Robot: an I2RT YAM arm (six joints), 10 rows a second.
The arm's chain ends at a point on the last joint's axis. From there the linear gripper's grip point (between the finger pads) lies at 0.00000 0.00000 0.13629 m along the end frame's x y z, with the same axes.
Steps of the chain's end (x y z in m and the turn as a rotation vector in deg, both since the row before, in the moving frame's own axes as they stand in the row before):
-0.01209, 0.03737, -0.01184, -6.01, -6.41, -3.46
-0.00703, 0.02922, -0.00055, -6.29, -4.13, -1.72
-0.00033, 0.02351, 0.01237, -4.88, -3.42, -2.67
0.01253, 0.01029, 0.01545, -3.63, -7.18, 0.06
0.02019, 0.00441, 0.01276, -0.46, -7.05, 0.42
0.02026, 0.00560, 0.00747, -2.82, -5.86, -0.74
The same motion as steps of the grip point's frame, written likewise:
-0.02684, 0.05206, -0.01344, -6.01, -6.41, -3.46
-0.01660, 0.04428, -0.00172, -6.29, -4.13, -1.72
-0.00818, 0.03528, 0.01163, -4.88, -3.42, -2.67
-0.00450, 0.01889, 0.01411, -3.63, -7.18, 0.06
0.00346, 0.00544, 0.01173, -0.46, -7.05, 0.42
0.00639, 0.01238, 0.00659, -2.82, -5.86, -0.74

